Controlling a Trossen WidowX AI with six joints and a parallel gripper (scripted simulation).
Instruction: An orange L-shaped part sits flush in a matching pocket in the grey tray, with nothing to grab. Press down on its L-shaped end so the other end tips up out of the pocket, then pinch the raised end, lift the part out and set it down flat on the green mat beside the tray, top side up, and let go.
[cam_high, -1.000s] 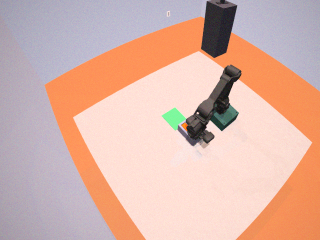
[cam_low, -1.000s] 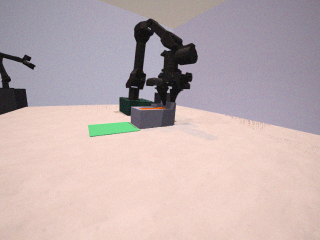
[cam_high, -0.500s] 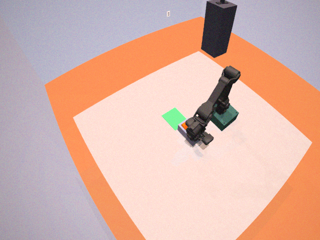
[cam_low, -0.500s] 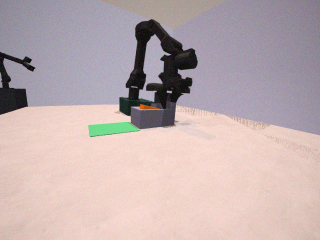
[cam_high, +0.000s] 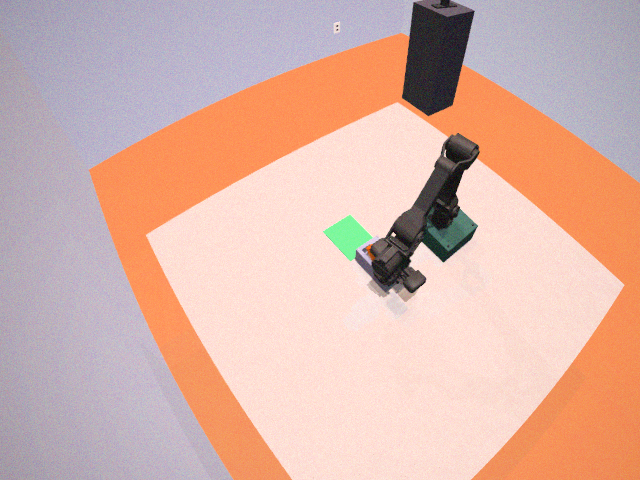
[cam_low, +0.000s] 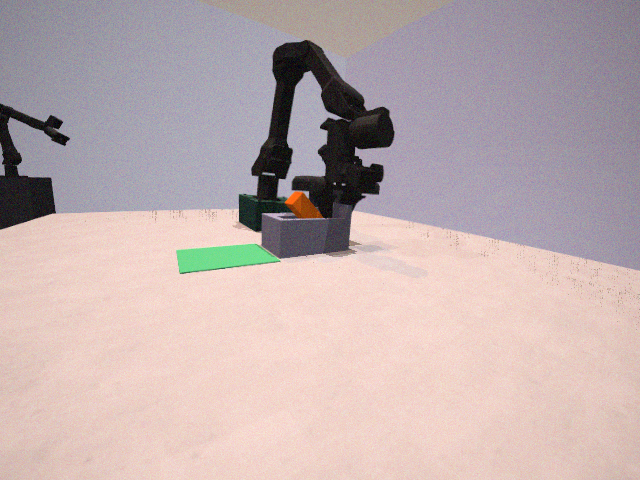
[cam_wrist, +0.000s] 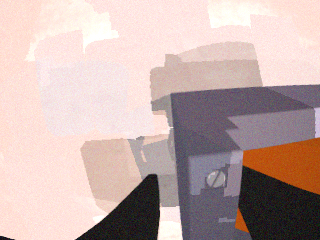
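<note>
Now: the orange L-shaped part 1 cm behind my gripper tip, 6 cm to the right of it and 1 cm above it. Also, from my gripper tip: green mat: 22 cm to the right, 5 cm below.
</note>
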